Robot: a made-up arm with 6 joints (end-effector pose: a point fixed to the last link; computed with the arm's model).
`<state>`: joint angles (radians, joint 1 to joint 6).
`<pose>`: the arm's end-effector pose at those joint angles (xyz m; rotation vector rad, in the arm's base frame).
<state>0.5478 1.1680 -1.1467 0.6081 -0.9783 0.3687</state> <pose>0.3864 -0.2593 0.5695 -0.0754 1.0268 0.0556</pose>
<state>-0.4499 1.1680 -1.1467 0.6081 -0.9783 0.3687</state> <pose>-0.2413 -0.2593 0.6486 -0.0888 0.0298 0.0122</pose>
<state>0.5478 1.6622 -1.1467 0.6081 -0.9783 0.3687</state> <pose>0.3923 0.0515 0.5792 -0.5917 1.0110 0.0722</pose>
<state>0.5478 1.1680 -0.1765 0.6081 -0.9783 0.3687</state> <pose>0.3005 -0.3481 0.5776 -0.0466 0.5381 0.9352</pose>
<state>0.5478 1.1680 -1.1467 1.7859 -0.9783 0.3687</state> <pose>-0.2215 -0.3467 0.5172 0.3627 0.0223 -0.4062</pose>
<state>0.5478 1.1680 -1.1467 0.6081 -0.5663 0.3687</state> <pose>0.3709 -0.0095 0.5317 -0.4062 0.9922 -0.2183</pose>
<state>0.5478 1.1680 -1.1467 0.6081 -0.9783 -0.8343</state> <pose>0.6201 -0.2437 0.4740 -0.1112 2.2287 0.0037</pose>
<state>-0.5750 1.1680 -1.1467 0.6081 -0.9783 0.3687</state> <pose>-0.3162 -0.2593 0.6137 -0.0894 -0.0952 0.0066</pose>
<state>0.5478 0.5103 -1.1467 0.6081 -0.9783 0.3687</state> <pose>0.2635 -0.5954 0.3680 0.6100 0.9804 0.0300</pose>
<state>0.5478 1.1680 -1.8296 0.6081 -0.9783 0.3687</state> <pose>0.4634 -0.2538 0.5253 -0.0893 1.2874 -0.6056</pose>
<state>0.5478 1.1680 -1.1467 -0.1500 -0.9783 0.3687</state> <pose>0.6153 -0.0483 0.3017 -0.3928 1.6383 0.3933</pose>
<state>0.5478 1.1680 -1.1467 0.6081 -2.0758 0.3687</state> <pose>0.4960 -0.7837 0.2090 0.8165 0.9697 0.7770</pose>
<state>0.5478 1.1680 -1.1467 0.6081 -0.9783 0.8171</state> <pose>0.2968 -0.2682 0.5274 -0.0593 0.5787 0.0688</pose>
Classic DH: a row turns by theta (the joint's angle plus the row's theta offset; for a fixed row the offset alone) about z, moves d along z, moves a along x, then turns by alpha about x. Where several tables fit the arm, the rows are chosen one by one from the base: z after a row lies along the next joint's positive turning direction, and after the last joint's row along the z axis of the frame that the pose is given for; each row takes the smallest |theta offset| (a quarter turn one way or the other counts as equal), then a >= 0, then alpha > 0; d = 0 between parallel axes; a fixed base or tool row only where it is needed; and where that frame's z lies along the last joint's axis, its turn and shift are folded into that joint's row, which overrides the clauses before.
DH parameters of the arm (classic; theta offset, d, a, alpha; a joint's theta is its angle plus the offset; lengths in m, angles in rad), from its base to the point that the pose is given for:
base (fixed): 0 0.033 0 -1.5708
joint 1: -1.5708 -0.0815 0.0489 1.5708
joint 2: 0 -0.1032 -0.0462 1.5708
joint 3: 0 0.0783 -0.0445 1.5708
joint 4: -1.5708 0.1647 0.1155 1.5708
joint 5: -1.5708 -0.3632 0.393 1.5708
joint 6: 0 0.0563 0.2116 1.5708
tool (fixed): 3.1416 0.072 0 0

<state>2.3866 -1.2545 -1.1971 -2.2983 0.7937 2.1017</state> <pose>0.1123 -0.0684 0.3463 0.8073 -0.2865 0.2431</pose>
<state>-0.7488 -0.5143 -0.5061 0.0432 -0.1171 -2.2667</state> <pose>-0.0077 -0.3083 0.4656 -0.2281 1.9271 0.6889</pose>
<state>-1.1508 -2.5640 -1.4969 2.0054 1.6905 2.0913</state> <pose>0.2032 0.3535 0.4183 0.2320 0.2841 1.0219</pose>
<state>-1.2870 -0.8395 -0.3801 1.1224 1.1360 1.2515</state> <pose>-0.3144 -0.4555 0.3395 1.3194 -0.5537 -0.6806</pose>
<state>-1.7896 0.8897 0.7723 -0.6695 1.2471 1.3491</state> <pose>0.4331 0.0099 0.3905 0.5065 1.2555 0.9201</pose>
